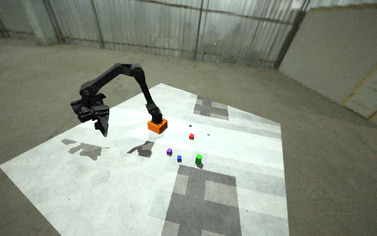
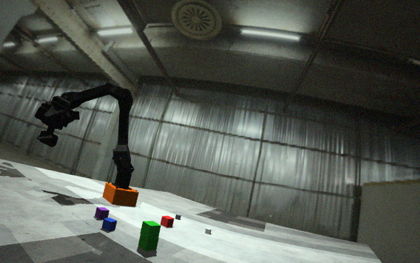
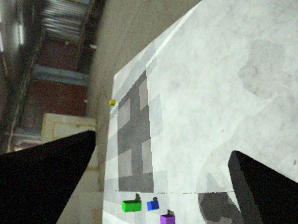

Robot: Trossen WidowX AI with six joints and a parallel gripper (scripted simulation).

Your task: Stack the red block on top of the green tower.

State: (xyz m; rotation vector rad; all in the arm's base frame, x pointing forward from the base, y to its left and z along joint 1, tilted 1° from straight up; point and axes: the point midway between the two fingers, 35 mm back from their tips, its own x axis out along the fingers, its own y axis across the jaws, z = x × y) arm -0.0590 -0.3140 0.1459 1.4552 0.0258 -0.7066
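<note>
The red block lies 380 mm to the left of my gripper tip, 290 mm ahead of it and 170 mm below it. Also, from my gripper tip: blue block 310 mm ahead, 190 mm to the left, 180 mm below; then purple block 230 mm ahead, 190 mm to the left, 170 mm below; then small dark cube 490 mm to the left, 220 mm ahead, 180 mm below.
</note>
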